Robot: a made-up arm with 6 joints.
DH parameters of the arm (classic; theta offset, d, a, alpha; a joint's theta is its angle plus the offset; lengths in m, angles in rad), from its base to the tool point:
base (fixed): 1.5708 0.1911 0 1.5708
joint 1: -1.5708 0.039 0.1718 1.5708
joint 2: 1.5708 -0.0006 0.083 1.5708
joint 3: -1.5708 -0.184 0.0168 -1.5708
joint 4: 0 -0.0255 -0.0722 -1.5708
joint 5: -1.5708 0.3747 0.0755 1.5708
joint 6: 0 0.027 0.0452 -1.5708
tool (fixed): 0 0.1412 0 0
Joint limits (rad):
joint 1: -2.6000..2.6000
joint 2: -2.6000..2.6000
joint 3: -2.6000..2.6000
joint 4: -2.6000..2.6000
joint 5: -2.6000..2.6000
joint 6: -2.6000..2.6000
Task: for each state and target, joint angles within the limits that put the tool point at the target. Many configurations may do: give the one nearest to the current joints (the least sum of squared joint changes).
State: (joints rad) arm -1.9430 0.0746 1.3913 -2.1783 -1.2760 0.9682
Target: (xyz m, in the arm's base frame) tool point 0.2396 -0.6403 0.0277
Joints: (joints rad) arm -1.6081 -0.9372 1.2441 -2.3646 -1.2845 0.6946
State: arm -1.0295 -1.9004 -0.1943 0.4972 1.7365 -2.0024
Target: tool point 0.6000 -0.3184 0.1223
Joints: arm -1.2250 -1.7287 -0.2199 0.5330 1.7155 -1.3131
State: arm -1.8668 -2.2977 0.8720 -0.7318 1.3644 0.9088
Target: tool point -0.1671 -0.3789 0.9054
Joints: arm -2.6000 -2.5025 1.6694 -1.3571 1.4718 1.0928
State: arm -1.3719 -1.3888 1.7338 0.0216 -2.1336 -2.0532
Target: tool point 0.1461 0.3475 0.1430
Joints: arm -1.2336 -0.6222 1.6235 0.1746 -2.0336 -1.6386
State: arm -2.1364 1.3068 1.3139 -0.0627 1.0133 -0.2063
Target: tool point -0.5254 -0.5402 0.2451
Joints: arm -1.5516 2.0360 1.5360 0.3817 1.0289 0.0067
